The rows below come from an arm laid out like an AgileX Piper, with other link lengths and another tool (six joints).
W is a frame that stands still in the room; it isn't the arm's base.
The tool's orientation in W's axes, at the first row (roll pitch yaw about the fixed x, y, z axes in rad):
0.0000, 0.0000, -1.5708
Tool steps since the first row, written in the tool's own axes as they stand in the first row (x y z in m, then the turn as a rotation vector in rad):
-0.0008, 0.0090, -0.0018, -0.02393, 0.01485, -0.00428
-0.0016, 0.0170, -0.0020, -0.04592, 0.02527, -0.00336
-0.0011, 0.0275, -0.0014, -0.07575, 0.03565, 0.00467
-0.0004, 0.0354, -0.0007, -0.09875, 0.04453, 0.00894
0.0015, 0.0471, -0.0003, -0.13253, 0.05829, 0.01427
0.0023, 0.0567, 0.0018, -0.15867, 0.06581, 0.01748
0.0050, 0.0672, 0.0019, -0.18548, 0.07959, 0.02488
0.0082, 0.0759, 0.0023, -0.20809, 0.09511, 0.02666
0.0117, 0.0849, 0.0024, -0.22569, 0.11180, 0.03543
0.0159, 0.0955, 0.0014, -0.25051, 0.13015, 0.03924
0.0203, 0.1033, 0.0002, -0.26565, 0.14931, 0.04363
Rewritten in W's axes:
0.0090, 0.0008, -0.0018, 0.01485, 0.02393, -0.00428
0.0170, 0.0016, -0.0020, 0.02527, 0.04592, -0.00336
0.0275, 0.0011, -0.0014, 0.03565, 0.07575, 0.00467
0.0354, 0.0004, -0.0007, 0.04453, 0.09875, 0.00894
0.0471, -0.0015, -0.0003, 0.05829, 0.13253, 0.01427
0.0567, -0.0023, 0.0018, 0.06581, 0.15867, 0.01748
0.0672, -0.0050, 0.0019, 0.07959, 0.18548, 0.02488
0.0759, -0.0082, 0.0023, 0.09511, 0.20809, 0.02666
0.0849, -0.0117, 0.0024, 0.11180, 0.22569, 0.03543
0.0955, -0.0159, 0.0014, 0.13015, 0.25051, 0.03924
0.1033, -0.0203, 0.0002, 0.14931, 0.26565, 0.04363

